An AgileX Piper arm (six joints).
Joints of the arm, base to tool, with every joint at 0 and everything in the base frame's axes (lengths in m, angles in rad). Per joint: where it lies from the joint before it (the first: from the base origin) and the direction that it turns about. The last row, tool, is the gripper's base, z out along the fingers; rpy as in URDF.
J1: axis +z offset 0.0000 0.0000 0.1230
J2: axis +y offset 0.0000 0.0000 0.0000
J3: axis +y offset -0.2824 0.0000 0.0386
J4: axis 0.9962 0 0.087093 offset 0.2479 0.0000 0.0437
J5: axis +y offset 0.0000 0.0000 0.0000
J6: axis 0.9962 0 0.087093 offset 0.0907 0.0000 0.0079
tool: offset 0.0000 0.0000 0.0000 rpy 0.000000 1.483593 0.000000
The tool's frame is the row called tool.
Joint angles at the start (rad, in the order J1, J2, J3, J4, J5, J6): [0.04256, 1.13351, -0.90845, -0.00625, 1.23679, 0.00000]
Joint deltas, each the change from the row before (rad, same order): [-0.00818, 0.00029, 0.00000, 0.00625, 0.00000, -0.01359]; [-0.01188, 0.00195, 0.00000, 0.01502, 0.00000, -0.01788]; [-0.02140, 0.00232, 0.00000, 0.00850, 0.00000, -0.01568]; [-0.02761, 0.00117, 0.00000, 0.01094, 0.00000, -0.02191]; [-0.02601, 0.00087, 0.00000, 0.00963, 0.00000, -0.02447]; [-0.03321, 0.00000, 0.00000, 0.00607, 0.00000, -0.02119]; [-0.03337, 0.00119, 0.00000, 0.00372, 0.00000, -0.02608]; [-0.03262, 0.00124, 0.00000, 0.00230, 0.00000, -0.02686]
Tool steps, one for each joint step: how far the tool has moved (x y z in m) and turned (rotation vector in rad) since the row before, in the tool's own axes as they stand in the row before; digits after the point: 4 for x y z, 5 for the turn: [0.0000, -0.0010, 0.0001, -0.00431, 0.00029, -0.00352]; [-0.0002, -0.0009, 0.0004, -0.01192, 0.00159, -0.00129]; [-0.0002, -0.0032, 0.0004, -0.00399, 0.00176, 0.00815]; [0.0000, -0.0042, 0.0001, -0.00510, 0.00008, 0.00881]; [0.0001, -0.0040, 0.0000, -0.00416, -0.00048, 0.00424]; [0.0004, -0.0056, -0.0003, 0.00067, -0.00149, 0.01338]; [0.0004, -0.0059, 0.0000, 0.00280, -0.00017, 0.00793]; [0.0005, -0.0059, 0.0000, 0.00396, 0.00007, 0.00596]
